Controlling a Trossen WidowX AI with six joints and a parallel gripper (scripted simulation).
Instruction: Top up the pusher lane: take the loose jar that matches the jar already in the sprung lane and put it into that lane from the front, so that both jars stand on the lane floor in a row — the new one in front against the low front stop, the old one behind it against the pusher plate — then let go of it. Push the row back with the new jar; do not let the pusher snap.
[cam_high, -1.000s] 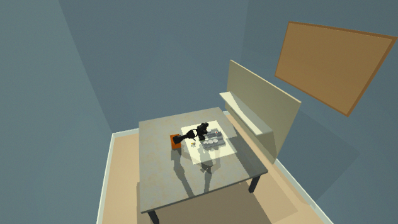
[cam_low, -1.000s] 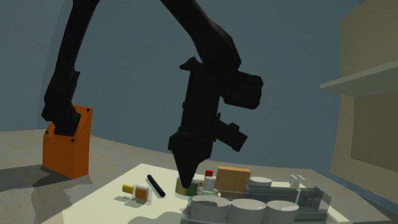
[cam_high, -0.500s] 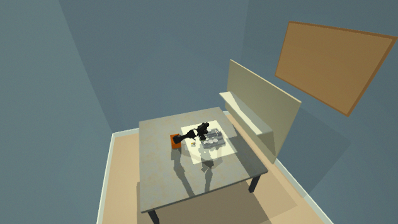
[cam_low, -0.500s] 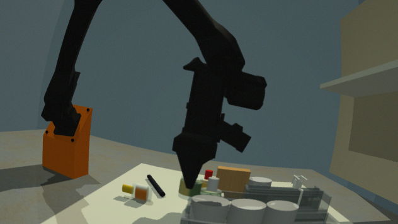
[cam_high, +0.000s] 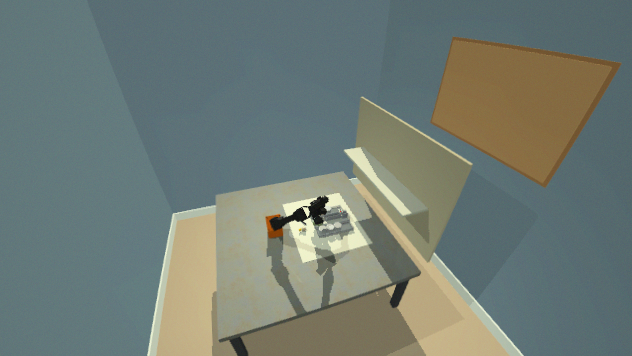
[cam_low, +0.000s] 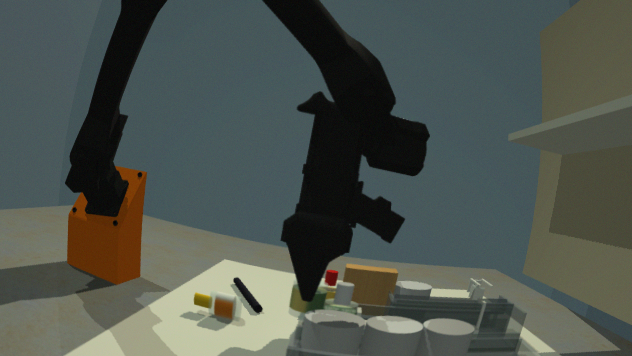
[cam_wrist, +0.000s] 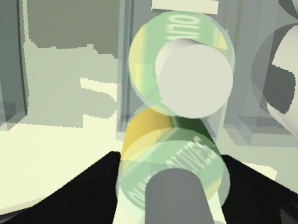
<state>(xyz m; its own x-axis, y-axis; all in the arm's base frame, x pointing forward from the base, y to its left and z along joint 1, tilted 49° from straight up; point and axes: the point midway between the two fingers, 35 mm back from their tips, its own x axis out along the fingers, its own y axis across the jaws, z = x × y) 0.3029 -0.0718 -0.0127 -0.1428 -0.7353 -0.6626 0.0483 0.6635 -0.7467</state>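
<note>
Right now the tan box is 80 mm ahead of my gripper tip, 120 mm to the left of it and 10 mm below it. From my gripper tip the other things lie so: red mark 230 mm ahead, 20 mm to the left, 20 mm above; then clear plastic lane rack 170 mm ahead, 10 mm to the left, 30 mm below; then dark pen 90 mm behind, 110 mm to the left, 50 mm below.
</note>
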